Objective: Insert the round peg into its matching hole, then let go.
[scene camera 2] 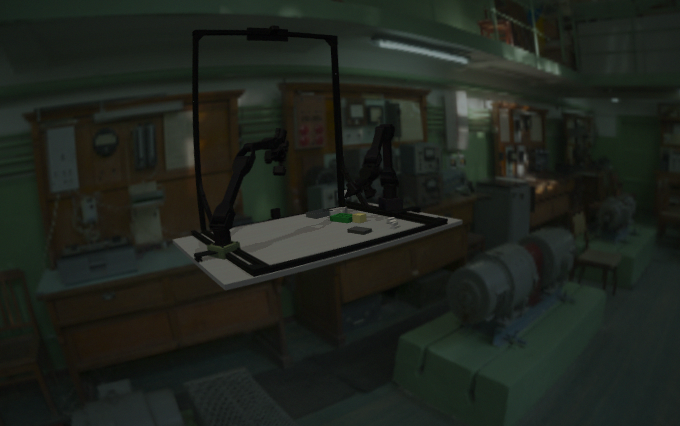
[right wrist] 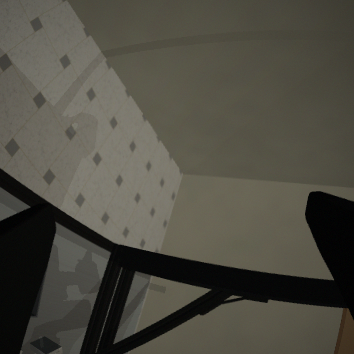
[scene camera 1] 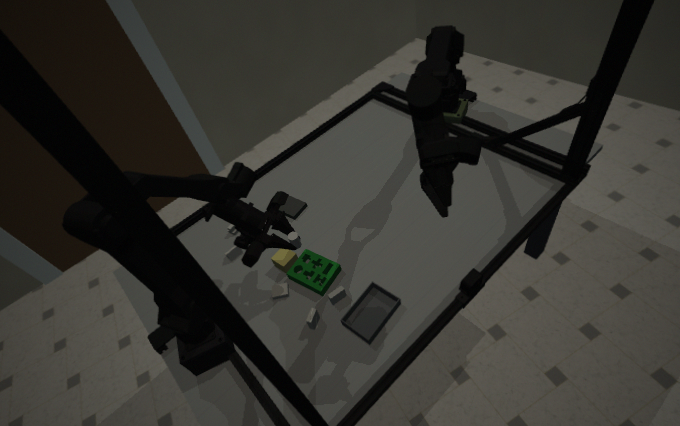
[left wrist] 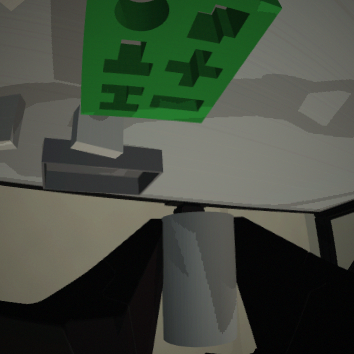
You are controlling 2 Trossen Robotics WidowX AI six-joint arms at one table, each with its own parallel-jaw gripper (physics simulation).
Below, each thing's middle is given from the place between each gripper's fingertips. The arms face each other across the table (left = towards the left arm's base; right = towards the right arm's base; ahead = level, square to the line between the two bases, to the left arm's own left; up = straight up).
The green hole board (scene camera 1: 322, 273) is 20 mm behind my left hand and 100 mm below it. The rest, counted from my left hand: dark tray (scene camera 1: 368, 315): 210 mm behind, 10 mm to the right, 100 mm below.
The dark tray is 280 mm below my right hand, 140 mm to the left of it and 100 mm ahead of it. Round my right hand: green hole board: 280 mm below, 280 mm ahead, 150 mm to the left.
